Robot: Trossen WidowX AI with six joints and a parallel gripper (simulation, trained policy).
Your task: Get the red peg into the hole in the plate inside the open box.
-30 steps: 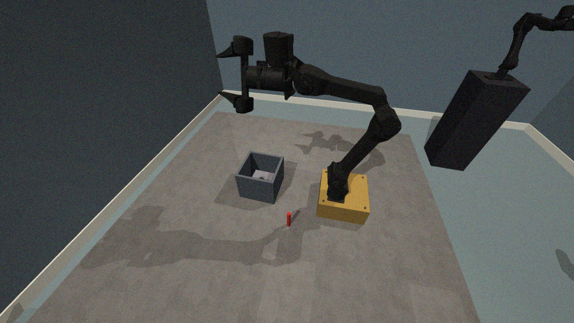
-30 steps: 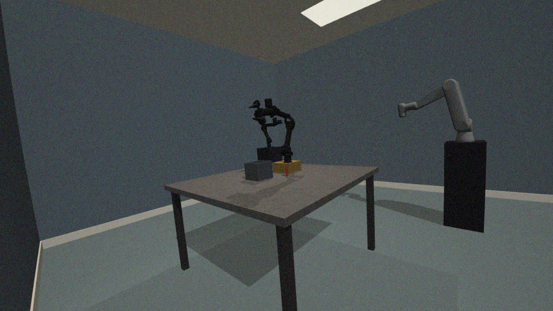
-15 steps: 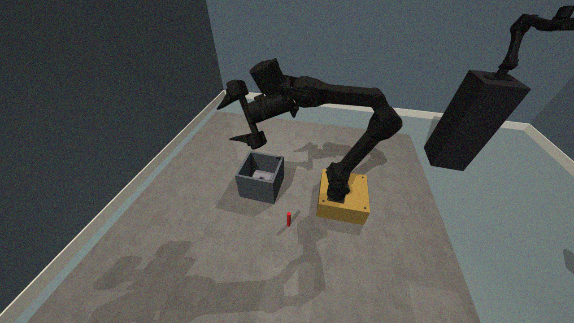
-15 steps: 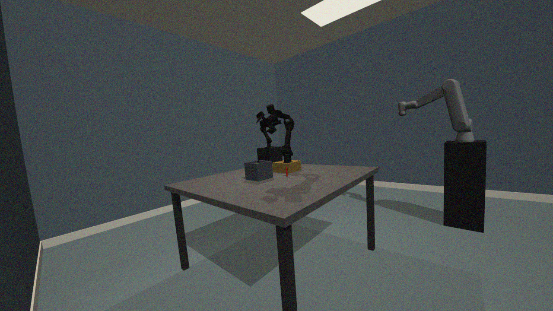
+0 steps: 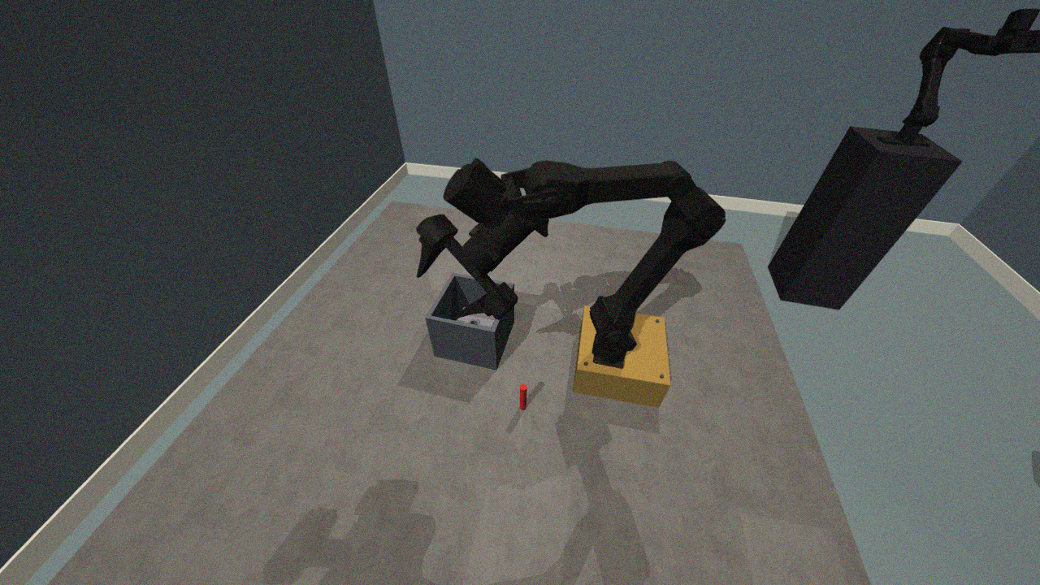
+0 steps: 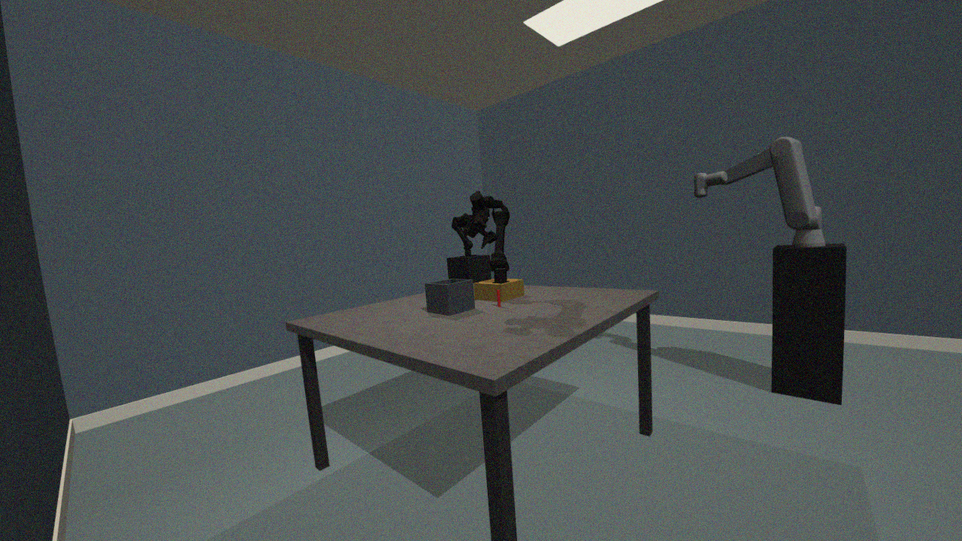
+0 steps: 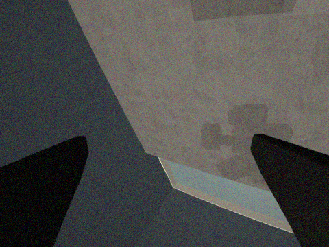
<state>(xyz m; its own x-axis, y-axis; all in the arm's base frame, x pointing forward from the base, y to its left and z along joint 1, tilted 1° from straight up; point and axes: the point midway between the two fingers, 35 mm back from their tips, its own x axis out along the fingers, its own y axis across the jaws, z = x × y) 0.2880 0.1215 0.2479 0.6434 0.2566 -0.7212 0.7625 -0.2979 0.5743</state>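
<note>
My gripper tip is now 270 mm above the red peg, 150 mm past it and 10 mm to the left of it.
</note>
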